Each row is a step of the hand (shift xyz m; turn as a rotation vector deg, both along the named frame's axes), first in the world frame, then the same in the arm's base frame.
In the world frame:
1: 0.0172 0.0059 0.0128 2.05 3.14 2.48
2: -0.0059 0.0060 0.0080 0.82 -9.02 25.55
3: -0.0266 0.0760 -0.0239 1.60 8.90 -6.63
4: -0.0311 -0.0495 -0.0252 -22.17 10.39 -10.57
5: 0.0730 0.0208 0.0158 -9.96 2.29 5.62
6: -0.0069 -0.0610 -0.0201 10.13 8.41 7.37
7: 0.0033 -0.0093 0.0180 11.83 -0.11 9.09
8: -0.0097 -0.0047 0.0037 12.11 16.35 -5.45
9: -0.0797 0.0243 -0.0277 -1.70 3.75 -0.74
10: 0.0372 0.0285 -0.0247 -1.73 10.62 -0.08
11: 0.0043 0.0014 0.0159 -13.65 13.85 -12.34
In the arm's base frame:
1: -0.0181 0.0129 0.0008 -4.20 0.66 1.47
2: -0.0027 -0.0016 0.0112 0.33 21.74 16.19
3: -0.0348 -0.0741 0.0188 -6.12 -8.71 -3.52
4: 0.0622 -0.0012 -0.0134 8.44 -23.89 8.32
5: -0.0646 0.0336 -0.0267 3.17 -2.85 10.86
6: 0.0546 0.0210 -0.0274 -14.30 4.53 1.66
7: 0.0007 0.0185 0.0090 -9.37 11.60 -0.39
8: 0.0087 0.0003 0.0074 -18.50 -7.25 -6.98
9: 0.0377 -0.0716 0.0341 -1.58 -3.58 1.49
10: -0.0387 -0.0141 -0.0333 -6.86 -7.34 3.86
11: -0.0074 0.0112 0.0097 0.97 -22.84 2.78

